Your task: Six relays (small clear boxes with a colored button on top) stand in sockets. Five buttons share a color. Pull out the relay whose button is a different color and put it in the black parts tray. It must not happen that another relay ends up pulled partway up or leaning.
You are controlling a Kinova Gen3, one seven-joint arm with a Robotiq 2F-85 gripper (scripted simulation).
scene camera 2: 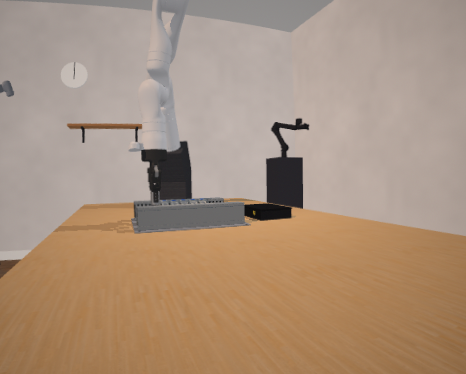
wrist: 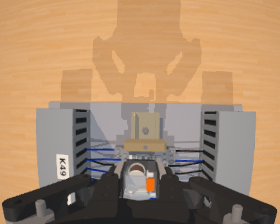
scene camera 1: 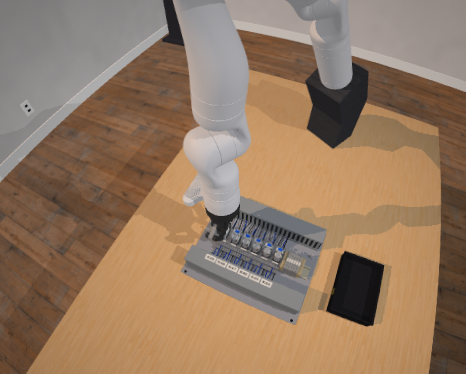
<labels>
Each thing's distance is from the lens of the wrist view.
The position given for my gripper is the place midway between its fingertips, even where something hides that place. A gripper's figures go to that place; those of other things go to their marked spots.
my gripper [wrist: 140,171]: 0.17 m
relay [wrist: 139,175]: 0.14 m
</labels>
